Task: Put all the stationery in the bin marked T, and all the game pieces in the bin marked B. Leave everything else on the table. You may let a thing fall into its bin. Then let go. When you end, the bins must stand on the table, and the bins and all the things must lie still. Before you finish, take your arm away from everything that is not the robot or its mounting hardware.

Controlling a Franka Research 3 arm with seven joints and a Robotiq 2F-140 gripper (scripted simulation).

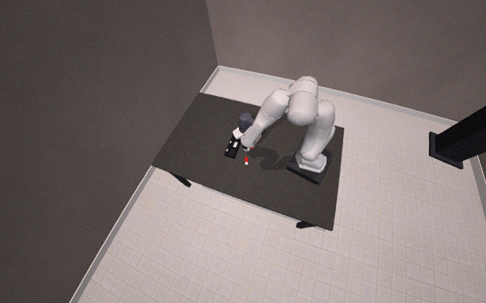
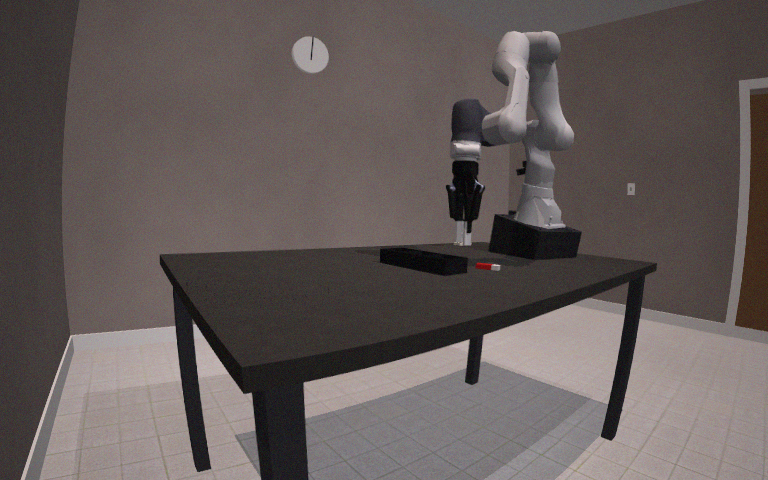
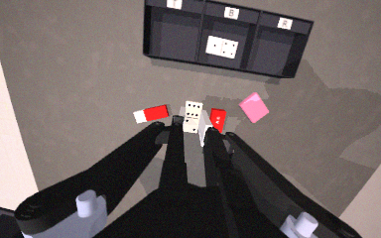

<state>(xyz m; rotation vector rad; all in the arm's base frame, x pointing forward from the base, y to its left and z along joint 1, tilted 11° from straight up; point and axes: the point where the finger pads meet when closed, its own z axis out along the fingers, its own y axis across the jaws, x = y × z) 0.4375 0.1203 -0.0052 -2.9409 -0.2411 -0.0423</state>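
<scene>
Right now the black bin row is 13 cm ahead of my hand, 7 cm below it and 1 cm to the right of it. The rest, counted from my hand: red-and-white eraser: 9 cm below, 8 cm to the left, 4 cm behind; then pink block: 12 cm to the right, 9 cm below, 4 cm ahead.
</scene>
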